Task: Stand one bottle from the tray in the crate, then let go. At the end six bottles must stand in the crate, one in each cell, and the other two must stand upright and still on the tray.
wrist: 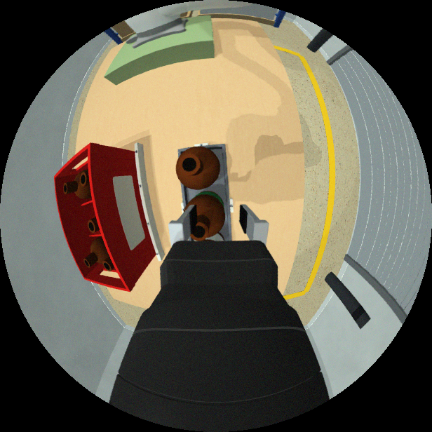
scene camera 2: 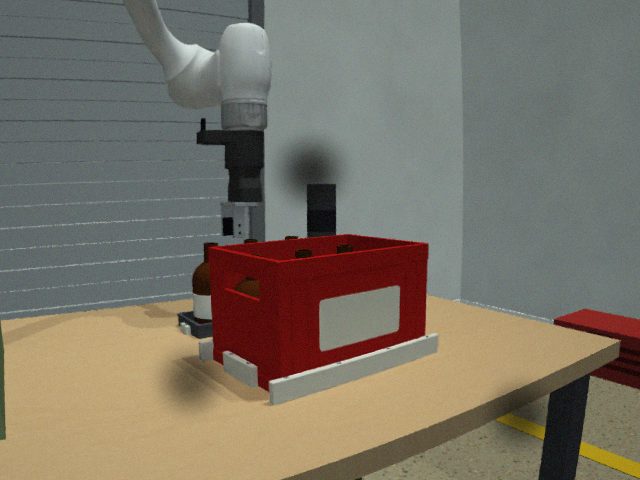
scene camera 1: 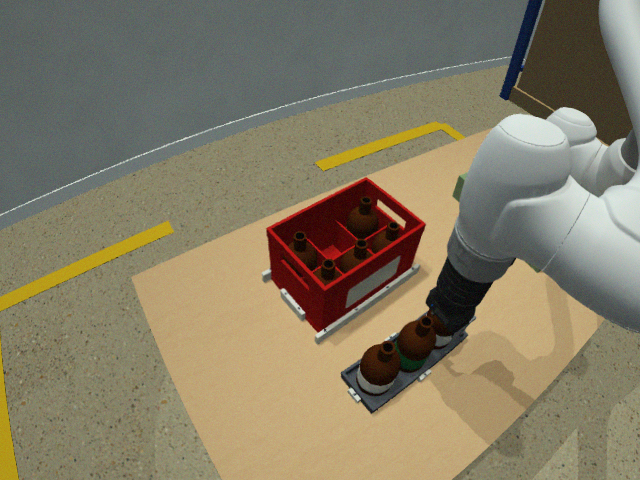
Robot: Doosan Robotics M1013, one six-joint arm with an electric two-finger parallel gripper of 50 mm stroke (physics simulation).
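Places are measured from the arm's base along level axes (x ahead, y left, z up), in metres.
Pixels of known places: gripper, between the fingertips: (scene camera 2: 233,236) (scene camera 1: 446,323).
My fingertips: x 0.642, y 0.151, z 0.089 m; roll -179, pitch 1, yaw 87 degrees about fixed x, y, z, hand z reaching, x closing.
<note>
Behind a point stands the place of what it marks.
The red crate (scene camera 1: 333,304) @[x 0.756, y -0.028, z 0.025 m] (scene camera 2: 248,320) @[x 0.518, y -0.153, z 0.011 m] (wrist: 102,165) holds several upright brown bottles; the middle cell of its far row in scene camera 1 shows bare red bottom. The dark tray (scene camera 1: 377,401) @[x 0.778, y 0.162, z -0.071 m] (scene camera 2: 196,326) @[x 0.529, y 0.074, z -0.054 m] (wrist: 224,165) holds a white-labelled bottle (scene camera 1: 379,366) @[x 0.774, y 0.131, z 0.045 m] at one end, a green-labelled bottle (scene camera 1: 416,343) @[x 0.688, y 0.136, z 0.042 m] (wrist: 207,215) in the middle and another white-labelled bottle (scene camera 2: 202,289) @[x 0.553, y 0.097, z 0.005 m] (wrist: 198,167) at the other end, all upright. My gripper (scene camera 2: 235,219) (wrist: 217,213) is open and empty, above the tray. In the wrist view its body hides the tray's near end; in scene camera 1 its fingertips are hidden.
White strips (scene camera 1: 361,306) (scene camera 2: 356,362) (wrist: 147,200) stand along the crate's foot. A green block (scene camera 1: 460,187) @[x 0.196, y -0.161, z -0.027 m] (wrist: 165,55) lies on the wooden table (scene camera 1: 232,310) @[x 0.913, y -0.184, z -0.076 m] beyond the tray's far end in the wrist view. The crate's walls rise beside the tray.
</note>
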